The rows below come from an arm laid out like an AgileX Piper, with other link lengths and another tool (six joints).
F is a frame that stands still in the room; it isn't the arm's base.
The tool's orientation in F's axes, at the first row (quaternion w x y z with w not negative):
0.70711 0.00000 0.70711 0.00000
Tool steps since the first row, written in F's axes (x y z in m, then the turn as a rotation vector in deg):
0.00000 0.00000 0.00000 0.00 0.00 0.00
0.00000 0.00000 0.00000 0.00 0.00 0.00
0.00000 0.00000 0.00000 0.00 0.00 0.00
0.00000 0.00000 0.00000 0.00 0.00 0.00
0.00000 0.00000 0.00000 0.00 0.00 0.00
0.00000 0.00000 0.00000 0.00 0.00 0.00
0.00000 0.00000 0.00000 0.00 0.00 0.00
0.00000 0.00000 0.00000 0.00 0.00 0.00
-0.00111 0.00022 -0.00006 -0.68 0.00 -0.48
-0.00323 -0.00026 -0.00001 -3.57 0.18 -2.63
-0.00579 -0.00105 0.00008 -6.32 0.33 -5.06
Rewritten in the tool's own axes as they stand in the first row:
0.00000 0.00000 0.00000 0.00 0.00 0.00
0.00000 0.00000 0.00000 0.00 0.00 0.00
0.00000 0.00000 0.00000 0.00 0.00 0.00
0.00000 0.00000 0.00000 0.00 0.00 0.00
0.00000 0.00000 0.00000 0.00 0.00 0.00
0.00000 0.00000 0.00000 0.00 0.00 0.00
0.00000 0.00000 0.00000 0.00 0.00 0.00
0.00000 0.00000 0.00000 0.00 0.00 0.00
0.00006 0.00022 -0.00111 0.48 0.00 -0.68
0.00001 -0.00026 -0.00323 2.63 0.18 -3.57
-0.00008 -0.00105 -0.00579 5.06 0.33 -6.32

